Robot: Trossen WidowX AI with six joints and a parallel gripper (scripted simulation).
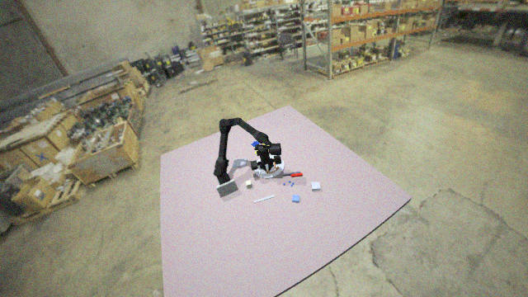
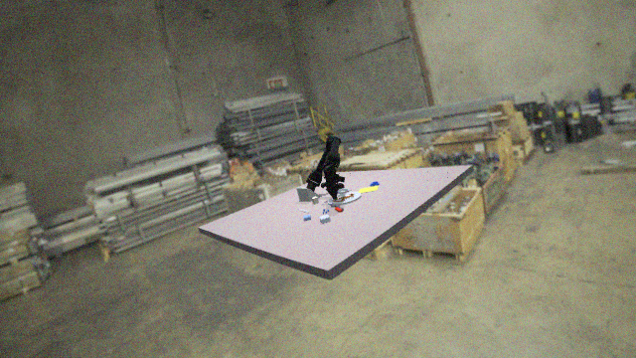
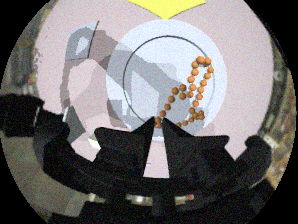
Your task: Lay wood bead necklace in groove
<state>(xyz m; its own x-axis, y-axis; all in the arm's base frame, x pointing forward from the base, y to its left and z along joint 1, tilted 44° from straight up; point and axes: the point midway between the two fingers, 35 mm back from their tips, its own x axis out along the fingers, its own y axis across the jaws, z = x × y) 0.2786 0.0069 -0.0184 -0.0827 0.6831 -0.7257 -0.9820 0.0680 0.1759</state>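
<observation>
Right now my gripper tip is 140 mm past the cream cube and 50 mm to the left of it. Round my gripper tip: white stick (170 mm to the right, 90 mm behind, 10 mm below); then red-handled tool (140 mm ahead, 90 mm to the right, 10 mm below); then yellow sheet (230 mm to the left, 50 mm ahead, 10 mm below).
</observation>
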